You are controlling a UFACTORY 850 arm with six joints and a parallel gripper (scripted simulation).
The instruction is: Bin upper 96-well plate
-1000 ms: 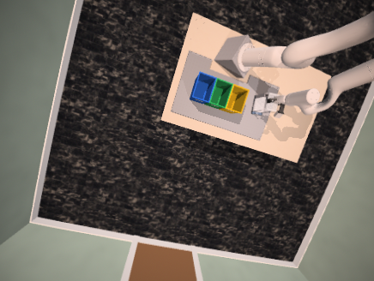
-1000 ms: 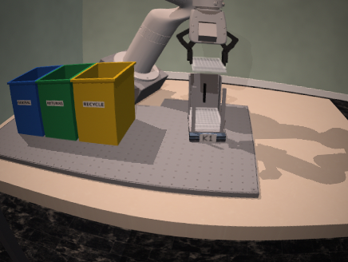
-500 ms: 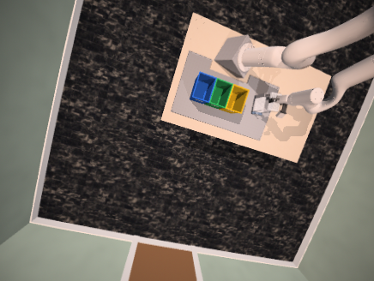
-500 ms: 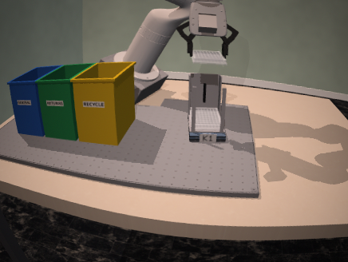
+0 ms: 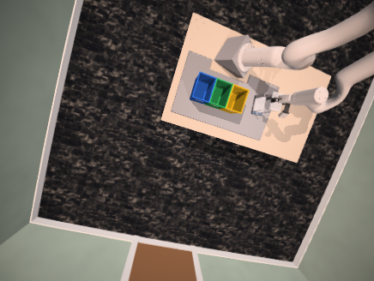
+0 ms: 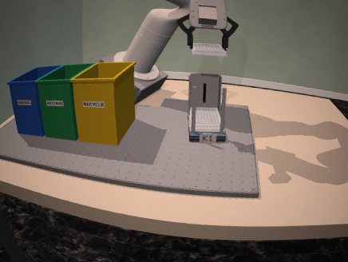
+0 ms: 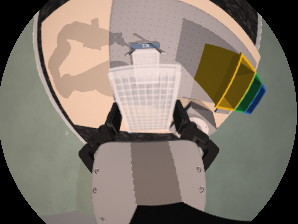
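Now: the blue general bin 530 mm to the right of my hand, 150 mm below it and 30 mm ahead of it. Also, from my hand: green returns bin (400 mm to the right, 150 mm below, 40 mm ahead); then yellow recycle bin (270 mm to the right, 150 mm below, 50 mm ahead).
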